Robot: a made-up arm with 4 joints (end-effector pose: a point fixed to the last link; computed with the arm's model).
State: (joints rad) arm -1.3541 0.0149 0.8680 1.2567
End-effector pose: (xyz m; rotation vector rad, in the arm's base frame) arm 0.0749 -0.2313 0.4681 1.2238 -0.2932 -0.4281
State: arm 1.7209 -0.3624 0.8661 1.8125
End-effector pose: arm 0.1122 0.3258 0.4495 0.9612 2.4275 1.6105
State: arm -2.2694 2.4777 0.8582 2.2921
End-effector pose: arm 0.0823 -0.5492 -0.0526 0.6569 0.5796 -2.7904
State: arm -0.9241 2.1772 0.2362 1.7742
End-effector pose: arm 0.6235 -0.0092 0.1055 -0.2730 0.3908 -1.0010
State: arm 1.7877 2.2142 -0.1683 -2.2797
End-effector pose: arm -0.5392 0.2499 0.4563 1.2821 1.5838 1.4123
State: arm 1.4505 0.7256 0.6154 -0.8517
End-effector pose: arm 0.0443 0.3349 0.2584 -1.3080 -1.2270 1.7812
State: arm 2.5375 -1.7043 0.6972 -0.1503
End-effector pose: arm -0.1977 0.1795 0.0794 1.4321 1.7171 2.1964
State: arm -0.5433 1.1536 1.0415 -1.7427
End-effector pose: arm 0.3639 -0.1406 0.3003 -2.3884 0.2527 1.1835
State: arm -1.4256 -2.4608 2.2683 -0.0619
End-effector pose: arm 0.1234 0.0966 -0.0737 -0.7081 -2.4216 0.2883
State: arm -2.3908 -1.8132 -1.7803 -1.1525
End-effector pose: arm 0.0386 -0.1743 -0.3543 2.2782 0.2691 -1.6586
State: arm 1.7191 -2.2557 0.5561 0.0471
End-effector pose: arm -0.0334 0.2868 0.0135 2.1660 1.4420 1.0765
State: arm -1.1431 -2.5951 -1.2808 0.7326
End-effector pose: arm 0.4512 -0.1928 -0.3164 -2.5271 0.0778 0.7049
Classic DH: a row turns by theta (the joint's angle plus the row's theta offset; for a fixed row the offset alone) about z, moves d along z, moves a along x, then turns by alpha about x. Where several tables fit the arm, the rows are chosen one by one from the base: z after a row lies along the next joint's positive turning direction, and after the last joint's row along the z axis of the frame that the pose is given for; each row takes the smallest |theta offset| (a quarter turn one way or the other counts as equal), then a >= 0, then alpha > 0; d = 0 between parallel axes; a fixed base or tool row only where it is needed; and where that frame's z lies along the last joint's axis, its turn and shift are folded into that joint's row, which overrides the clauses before.
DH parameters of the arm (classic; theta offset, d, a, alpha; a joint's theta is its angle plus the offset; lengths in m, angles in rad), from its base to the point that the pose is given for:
joint 1: 1.5708 0.1399 0.0674 -1.5708
joint 2: 0 -0.1647 -0.2827 1.5708
joint 3: 0 0.204 -0.0236 1.5708
joint 4: 0 0.2284 0.1532 -1.5708
tool (fixed): -1.5708 -0.0719 0 0

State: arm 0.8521 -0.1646 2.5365 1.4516
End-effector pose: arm 0.1059 -0.1733 0.4488 0.1179 -1.7759 -2.2700
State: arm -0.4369 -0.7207 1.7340 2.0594
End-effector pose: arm 0.0520 -0.2648 0.3858 1.9781 0.8849 1.5259
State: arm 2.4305 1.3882 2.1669 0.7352
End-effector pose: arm -0.1273 -0.2672 0.3544 2.1123 -0.3480 -1.5408
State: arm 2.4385 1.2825 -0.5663 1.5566
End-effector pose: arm -0.4910 0.0154 0.5888 0.7823 0.0721 2.2571
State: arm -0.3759 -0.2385 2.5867 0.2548
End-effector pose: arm -0.1888 -0.1934 0.2410 0.1668 -0.0119 2.2227
